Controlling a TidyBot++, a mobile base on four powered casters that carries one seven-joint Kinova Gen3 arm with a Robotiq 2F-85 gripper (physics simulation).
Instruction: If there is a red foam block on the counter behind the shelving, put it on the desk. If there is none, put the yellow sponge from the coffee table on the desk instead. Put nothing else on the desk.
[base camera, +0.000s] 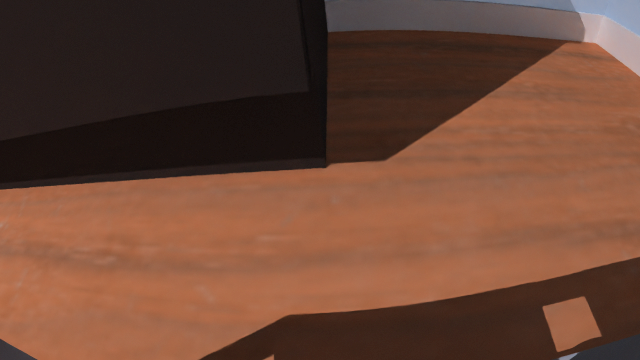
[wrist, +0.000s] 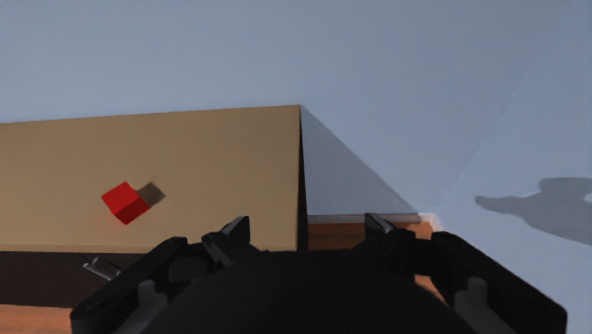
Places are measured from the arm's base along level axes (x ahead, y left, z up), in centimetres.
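Where they show: gripper, fingertip midpoint: (wrist: 306, 227).
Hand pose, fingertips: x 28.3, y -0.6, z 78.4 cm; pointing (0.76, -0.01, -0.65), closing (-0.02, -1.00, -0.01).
Observation:
After its pixels a point has its place.
A red foam block (wrist: 125, 202) @(z 55.8, x 50.0, y 41.5 cm) lies on the tan counter top (wrist: 225, 165) @(z 51.3, x 65.7, y 22.5 cm), left of the middle in the wrist view, turned at an angle, with its shadow at its right. My gripper (wrist: 306, 227) @(z 78.4, x 28.3, y -0.6 cm) is open with wide-set fingers. It is to the right of the block in the wrist view, near the counter's right end, and holds nothing. The block and the gripper do not show in the base camera view. The desk, the coffee table and the yellow sponge do not show in either view.
The dark cabinet front (base camera: 150, 60) @(z -18.0, x 42.9, y 18.0 cm) (wrist: 40, 277) @(z 21.6, x 46.0, y 94.4 cm) stands below the counter top, with a metal handle (wrist: 101, 269). A blue wall (wrist: 250, 55) @(z 70.6, x 102.0, y 16.1 cm) runs behind the counter, and another wall (wrist: 530, 150) @(z 38.5, x 77.9, y -83.9 cm) stands at the right. Wooden floor (base camera: 300, 235) @(z -39.7, x 36.9, y 4.9 cm) lies before the cabinet.

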